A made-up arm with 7 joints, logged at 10 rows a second.
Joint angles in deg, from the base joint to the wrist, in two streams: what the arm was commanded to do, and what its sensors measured. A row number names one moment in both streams.
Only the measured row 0 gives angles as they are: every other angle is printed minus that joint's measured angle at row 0.
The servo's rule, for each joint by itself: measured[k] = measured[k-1] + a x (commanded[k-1-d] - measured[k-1]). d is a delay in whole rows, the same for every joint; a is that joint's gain. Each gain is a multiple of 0.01, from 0.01 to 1. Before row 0 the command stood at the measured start. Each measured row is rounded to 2 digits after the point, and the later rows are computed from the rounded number. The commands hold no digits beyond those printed.
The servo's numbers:
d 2
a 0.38 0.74 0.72 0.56 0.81 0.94 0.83
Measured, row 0:
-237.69, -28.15, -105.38, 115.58, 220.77, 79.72, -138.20
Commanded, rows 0 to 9:
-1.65, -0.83, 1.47, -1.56, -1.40, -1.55, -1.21
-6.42, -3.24, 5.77, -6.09, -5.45, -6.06, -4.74
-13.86, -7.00, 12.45, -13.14, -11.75, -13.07, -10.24
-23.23, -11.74, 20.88, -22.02, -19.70, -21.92, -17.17
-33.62, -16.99, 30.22, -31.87, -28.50, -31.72, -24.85
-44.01, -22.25, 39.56, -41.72, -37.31, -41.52, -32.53
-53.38, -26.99, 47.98, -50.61, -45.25, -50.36, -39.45
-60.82, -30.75, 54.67, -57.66, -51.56, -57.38, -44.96
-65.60, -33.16, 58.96, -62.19, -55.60, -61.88, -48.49
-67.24, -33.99, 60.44, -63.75, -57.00, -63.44, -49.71
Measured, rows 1 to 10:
0.00, 0.00, 0.00, 0.00, 0.00, 0.00, 0.00
0.00, 0.00, 0.00, 0.00, 0.00, 0.00, 0.00
-0.63, -0.61, 1.06, -0.87, -1.13, -1.46, -1.00
-2.83, -2.56, 4.45, -3.79, -4.63, -5.78, -4.10
-7.02, -5.85, 10.21, -9.03, -10.40, -12.63, -9.20
-13.18, -10.21, 17.89, -16.30, -17.93, -21.36, -15.82
-20.95, -15.23, 26.77, -25.02, -26.49, -31.10, -23.31
-29.71, -20.42, 35.98, -34.37, -35.25, -40.89, -30.96
-38.70, -25.28, 44.62, -43.46, -43.35, -49.79, -38.01
-47.11, -29.33, 51.86, -51.41, -50.00, -56.92, -43.78

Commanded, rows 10 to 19:
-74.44, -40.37, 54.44, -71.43, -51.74, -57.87, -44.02
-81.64, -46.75, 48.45, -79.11, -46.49, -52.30, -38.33
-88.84, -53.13, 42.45, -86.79, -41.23, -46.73, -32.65
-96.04, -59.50, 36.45, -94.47, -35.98, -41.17, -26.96
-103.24, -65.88, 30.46, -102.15, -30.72, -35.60, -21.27
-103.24, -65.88, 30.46, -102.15, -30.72, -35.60, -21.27
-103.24, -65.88, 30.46, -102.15, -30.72, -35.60, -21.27
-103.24, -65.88, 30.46, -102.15, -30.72, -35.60, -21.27
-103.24, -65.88, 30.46, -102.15, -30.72, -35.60, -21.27
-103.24, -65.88, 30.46, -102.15, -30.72, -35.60, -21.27
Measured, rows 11 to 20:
-54.14, -32.16, 56.97, -57.45, -54.54, -61.58, -47.69
-59.12, -33.51, 59.47, -60.98, -56.53, -63.33, -49.37
-64.94, -38.59, 55.85, -66.83, -52.65, -58.20, -44.93
-71.29, -44.63, 50.52, -73.71, -47.66, -52.65, -39.45
-77.96, -50.92, 44.71, -81.03, -42.45, -47.09, -33.81
-84.83, -57.27, 38.76, -88.56, -37.21, -41.53, -28.12
-91.83, -63.64, 32.78, -96.17, -31.95, -35.96, -22.43
-96.17, -65.30, 31.11, -99.52, -30.95, -35.62, -21.47
-98.86, -65.73, 30.64, -100.99, -30.76, -35.60, -21.30
-100.52, -65.84, 30.51, -101.64, -30.73, -35.60, -21.28

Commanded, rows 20 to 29:
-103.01, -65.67, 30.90, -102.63, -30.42, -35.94, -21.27
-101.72, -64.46, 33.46, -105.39, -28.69, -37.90, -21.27
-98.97, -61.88, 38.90, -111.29, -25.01, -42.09, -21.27
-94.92, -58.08, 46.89, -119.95, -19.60, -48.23, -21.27
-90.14, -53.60, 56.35, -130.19, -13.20, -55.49, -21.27
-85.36, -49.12, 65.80, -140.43, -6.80, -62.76, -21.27
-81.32, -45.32, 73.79, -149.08, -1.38, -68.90, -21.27
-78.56, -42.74, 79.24, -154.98, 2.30, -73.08, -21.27
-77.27, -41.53, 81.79, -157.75, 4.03, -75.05, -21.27
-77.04, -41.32, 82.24, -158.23, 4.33, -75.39, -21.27
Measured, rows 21 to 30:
-101.55, -65.87, 30.47, -101.93, -30.72, -35.60, -21.27
-102.19, -65.88, 30.46, -102.05, -30.72, -35.60, -21.27
-102.50, -65.72, 30.78, -102.37, -30.48, -35.92, -21.27
-102.20, -64.79, 32.71, -104.06, -29.03, -37.78, -21.27
-100.97, -62.64, 37.17, -108.11, -25.77, -41.83, -21.27
-98.67, -59.27, 44.17, -114.74, -20.77, -47.85, -21.27
-95.43, -55.07, 52.94, -123.39, -14.64, -55.03, -21.27
-91.60, -50.67, 62.20, -132.93, -8.29, -62.30, -21.27
-87.69, -46.71, 70.54, -141.97, -2.69, -68.50, -21.27
-84.22, -43.77, 76.80, -149.26, 1.35, -72.81, -21.27

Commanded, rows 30 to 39:
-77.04, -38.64, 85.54, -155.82, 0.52, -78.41, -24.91
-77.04, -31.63, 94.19, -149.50, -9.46, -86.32, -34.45
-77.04, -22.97, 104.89, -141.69, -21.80, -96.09, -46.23
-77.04, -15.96, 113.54, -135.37, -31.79, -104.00, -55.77
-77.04, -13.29, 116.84, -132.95, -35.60, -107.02, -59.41
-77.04, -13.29, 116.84, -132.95, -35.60, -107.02, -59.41
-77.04, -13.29, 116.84, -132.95, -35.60, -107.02, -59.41
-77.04, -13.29, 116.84, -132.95, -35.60, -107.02, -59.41
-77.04, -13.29, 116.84, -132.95, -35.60, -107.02, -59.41
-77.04, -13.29, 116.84, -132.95, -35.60, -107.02, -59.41
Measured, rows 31 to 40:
-81.58, -42.11, 80.39, -154.01, 3.52, -74.92, -21.27
-79.85, -41.53, 81.72, -156.37, 4.18, -75.36, -21.27
-78.78, -39.39, 84.47, -156.06, 1.22, -78.23, -24.29
-78.12, -33.65, 91.47, -152.39, -7.43, -85.83, -32.72
-77.71, -25.75, 101.13, -146.40, -19.07, -95.47, -43.93
-77.46, -18.51, 110.07, -140.22, -29.37, -103.49, -53.76
-77.30, -14.65, 114.94, -136.15, -34.42, -106.81, -58.45
-77.20, -13.64, 116.31, -134.36, -35.38, -107.01, -59.25
-77.14, -13.38, 116.69, -133.57, -35.56, -107.02, -59.38
-77.10, -13.31, 116.80, -133.22, -35.59, -107.02, -59.40

